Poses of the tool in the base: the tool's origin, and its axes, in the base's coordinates. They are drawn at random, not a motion.
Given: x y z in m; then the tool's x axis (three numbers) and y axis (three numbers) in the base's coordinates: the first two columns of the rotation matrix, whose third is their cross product.
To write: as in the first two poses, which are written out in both.
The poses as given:
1: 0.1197 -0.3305 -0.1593 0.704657 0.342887 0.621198 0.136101 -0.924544 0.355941
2: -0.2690 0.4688 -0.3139 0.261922 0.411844 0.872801 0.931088 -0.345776 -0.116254
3: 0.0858 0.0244 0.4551 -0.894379 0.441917 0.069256 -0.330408 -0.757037 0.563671
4: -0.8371 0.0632 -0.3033 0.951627 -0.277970 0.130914 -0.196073 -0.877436 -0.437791
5: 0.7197 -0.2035 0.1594 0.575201 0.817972 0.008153 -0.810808 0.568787 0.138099
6: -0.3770 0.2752 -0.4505 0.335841 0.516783 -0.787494 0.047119 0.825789 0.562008
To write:
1: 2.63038 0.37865 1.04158 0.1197 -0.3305 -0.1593
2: -1.88459 -1.21576 -1.02002 -0.2690 0.4688 -0.3139
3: 0.27696 0.78051 2.59529 0.0858 0.0244 0.4551
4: -2.67389 0.34087 -0.26424 -0.8371 0.0632 -0.3033
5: 0.13168 0.05885 0.95690 0.7197 -0.2035 0.1594
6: 0.54844 1.20304 0.32694 -0.3770 0.2752 -0.4505
